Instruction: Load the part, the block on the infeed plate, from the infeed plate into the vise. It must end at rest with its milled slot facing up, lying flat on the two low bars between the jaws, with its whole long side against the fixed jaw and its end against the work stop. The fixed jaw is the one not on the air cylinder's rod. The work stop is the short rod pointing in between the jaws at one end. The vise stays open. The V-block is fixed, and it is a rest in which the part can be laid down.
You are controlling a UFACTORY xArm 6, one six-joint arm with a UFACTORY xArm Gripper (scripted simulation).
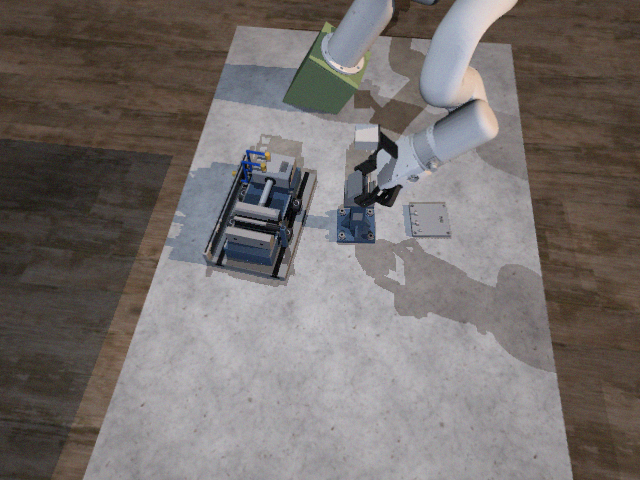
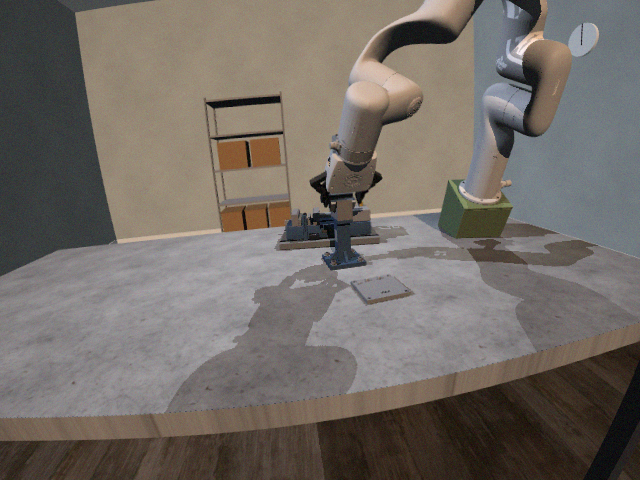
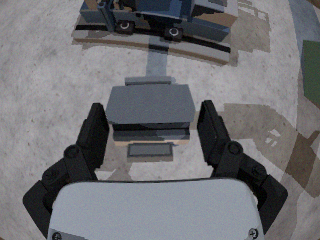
Scene:
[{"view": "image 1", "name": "my gripper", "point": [358,187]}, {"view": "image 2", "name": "my gripper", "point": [341,201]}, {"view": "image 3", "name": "my gripper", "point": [152,114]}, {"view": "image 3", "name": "part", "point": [140,115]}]

